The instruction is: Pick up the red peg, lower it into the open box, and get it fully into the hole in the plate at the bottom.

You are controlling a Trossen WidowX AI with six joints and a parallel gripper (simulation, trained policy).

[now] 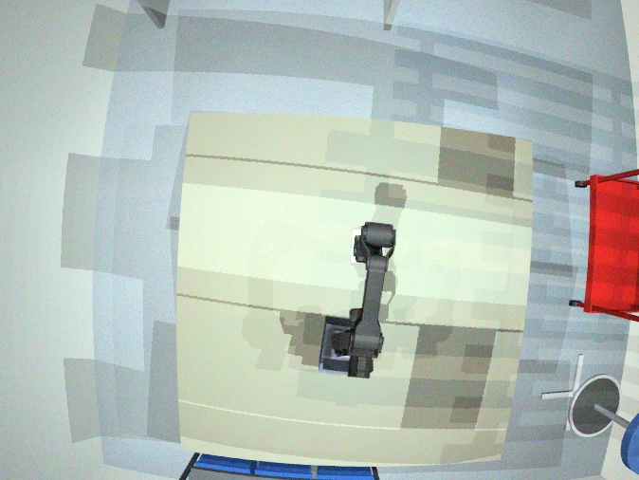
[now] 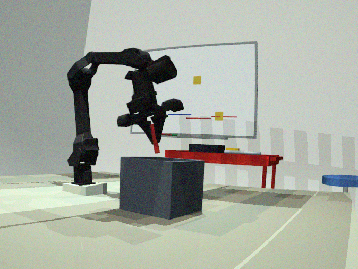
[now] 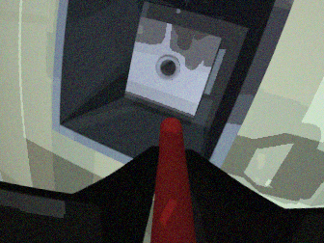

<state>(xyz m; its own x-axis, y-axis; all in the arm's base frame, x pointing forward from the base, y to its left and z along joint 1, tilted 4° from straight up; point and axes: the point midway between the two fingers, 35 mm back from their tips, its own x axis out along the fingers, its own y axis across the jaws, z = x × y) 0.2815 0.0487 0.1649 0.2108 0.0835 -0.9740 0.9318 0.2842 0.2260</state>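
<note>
Right now the plate is 50 mm ahead of my gripper tip, 20 mm to the right of it and 130 mm below it. Round my gripper tip: red peg 10 mm above.
</note>
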